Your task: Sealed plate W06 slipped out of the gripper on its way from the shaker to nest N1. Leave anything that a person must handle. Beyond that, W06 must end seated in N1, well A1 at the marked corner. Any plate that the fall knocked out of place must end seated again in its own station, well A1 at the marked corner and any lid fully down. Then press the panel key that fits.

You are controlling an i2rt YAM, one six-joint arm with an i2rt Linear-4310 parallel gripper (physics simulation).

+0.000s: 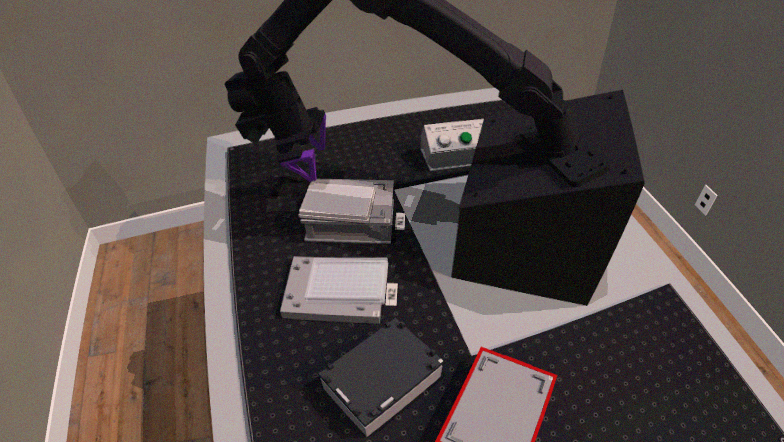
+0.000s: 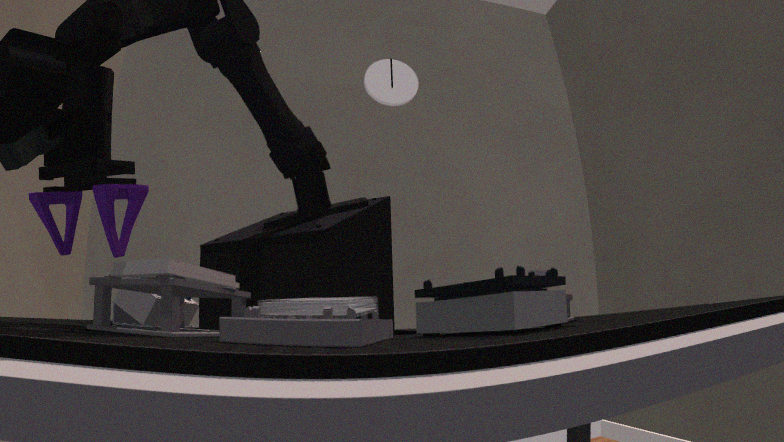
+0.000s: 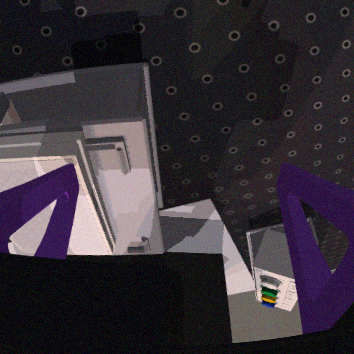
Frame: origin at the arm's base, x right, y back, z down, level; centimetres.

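Seen in the pictures: gripper, between the fingertips: [image 1: 317, 164] [image 2: 90, 255] [image 3: 177, 174]; arm's base, origin of its link: [image 1: 563, 150] [image 2: 316, 214].
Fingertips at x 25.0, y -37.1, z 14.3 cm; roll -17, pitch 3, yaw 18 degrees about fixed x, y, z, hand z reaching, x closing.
Offsets run from my fingertips to a thing's top centre. "spot": to the spot under its first point.
A pale plate {dx -10.3, dy +2.3, dz +0.6 cm} [image 1: 337, 200] [image 2: 178, 271] [image 3: 25, 172] lies skewed and tilted on raised nest N1 {dx -9.2, dy +4.4, dz +2.0 cm} [image 1: 384, 203] [image 2: 170, 307] [image 3: 132, 190], overhanging one side; corner brackets at the label end are bare. Its name is unreadable. A gridded plate {dx -26.5, dy +0.9, dz +3.1 cm} [image 1: 346, 278] [image 2: 318, 305] lies on nest N2 {dx -25.8, dy -1.4, dz +4.8 cm} [image 1: 329, 312] [image 2: 304, 331], offset towards its label, with several pegs bare at the other end; whether its lid is fully down I cannot tell. My gripper [image 1: 318, 163] [image 2: 92, 254] [image 3: 177, 174] is open and empty, above and beside N1's far end. The key panel {dx +5.5, dy +35.3, dz -0.5 cm} [image 1: 452, 156] [image 3: 277, 267] shows white, green, yellow and blue keys.
A dark-topped station {spot: dx -44.6, dy +2.9, dz +2.4 cm} [image 1: 384, 367] [image 2: 466, 312] with pegs stands beyond N2, set at an angle. A red-edged pale station {dx -54.4, dy +16.6, dz +3.3 cm} [image 1: 499, 395] with corner brackets lies beside it. The arm's black pedestal [image 1: 543, 236] [image 2: 340, 263] stands behind the nests and partly hides the panel.
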